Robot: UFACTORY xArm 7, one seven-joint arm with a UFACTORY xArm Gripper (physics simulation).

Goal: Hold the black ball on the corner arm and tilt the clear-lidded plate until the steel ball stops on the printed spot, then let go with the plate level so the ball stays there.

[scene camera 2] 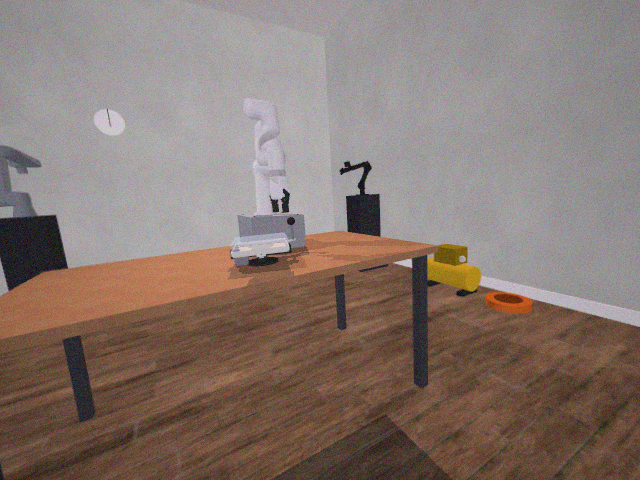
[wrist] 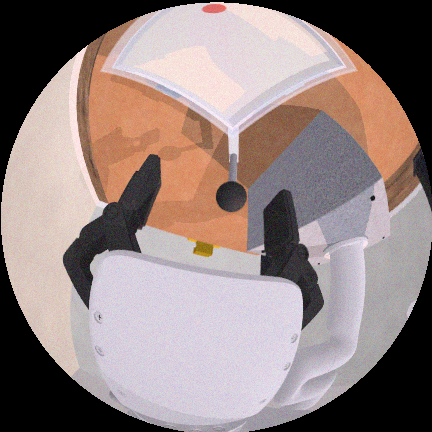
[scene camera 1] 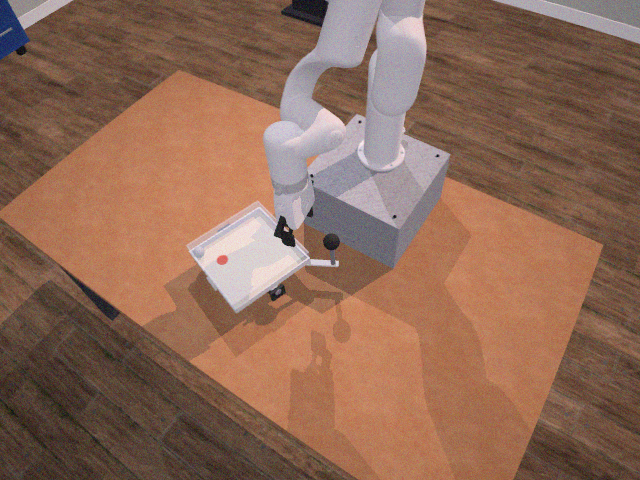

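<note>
The clear-lidded plate (scene camera 1: 281,266) (scene camera 2: 261,250) (wrist: 225,65) stands raised over the table. Its tilt is hard to tell. The steel ball (scene camera 1: 199,251) sits at the plate's left corner in scene camera 1, apart from the red printed spot (scene camera 1: 222,259) (wrist: 214,8); it does not show in the wrist view. The black ball (scene camera 1: 331,241) (scene camera 2: 291,221) (wrist: 231,196) tops a short post on the corner arm (scene camera 1: 323,262) (wrist: 233,142). My gripper (scene camera 1: 299,228) (scene camera 2: 280,209) (wrist: 218,182) is open and empty, above and apart from the black ball, which appears between the spread fingers in the wrist view.
The grey base block (scene camera 1: 356,232) (scene camera 2: 253,225) (wrist: 315,165) stands close behind the black ball. The orange-brown table top (scene camera 1: 144,149) (scene camera 2: 155,273) lies under the plate. A black bracket (scene camera 1: 277,292) shows below the plate's edge.
</note>
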